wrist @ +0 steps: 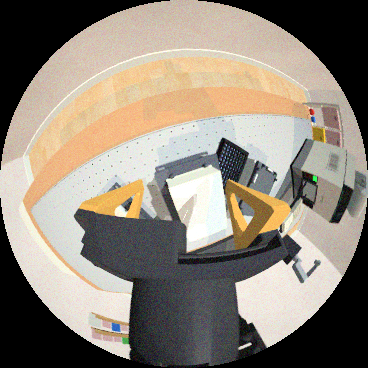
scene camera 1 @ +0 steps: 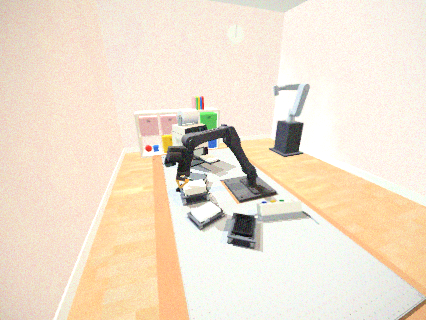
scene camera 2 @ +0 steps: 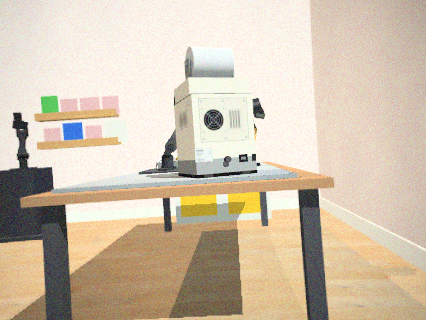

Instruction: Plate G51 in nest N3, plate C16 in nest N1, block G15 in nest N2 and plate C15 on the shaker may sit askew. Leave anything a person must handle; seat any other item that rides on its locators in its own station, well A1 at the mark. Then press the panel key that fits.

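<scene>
My gripper [scene camera 1: 183, 183] [wrist: 184, 183] is open above a white block or plate [scene camera 1: 195, 187] [wrist: 201, 200], which sits on a dark nest [scene camera 1: 195, 199] [wrist: 165, 171]; nothing is held. A black plate with blue wells [wrist: 233, 156] lies turned beside that nest, by a grey nest [wrist: 264, 179] with no plate on it. A flat white plate [scene camera 1: 205, 212] sits on a nearer nest. A black plate [scene camera 1: 243, 225] sits on another nest. The key panel [scene camera 1: 280, 208] shows blue, yellow and green keys. A pale plate [wrist: 291, 218] near the instrument is partly hidden by a finger. Labels are unreadable.
The cream instrument [scene camera 1: 180, 136] [scene camera 2: 215, 125] [wrist: 325, 172] with a cylinder on top stands at the table's far end; its green display shows in the wrist view. The arm's base plate [scene camera 1: 245, 189] is right of the nests. A grey arm on a dark pedestal [scene camera 1: 288, 137] stands off the table.
</scene>
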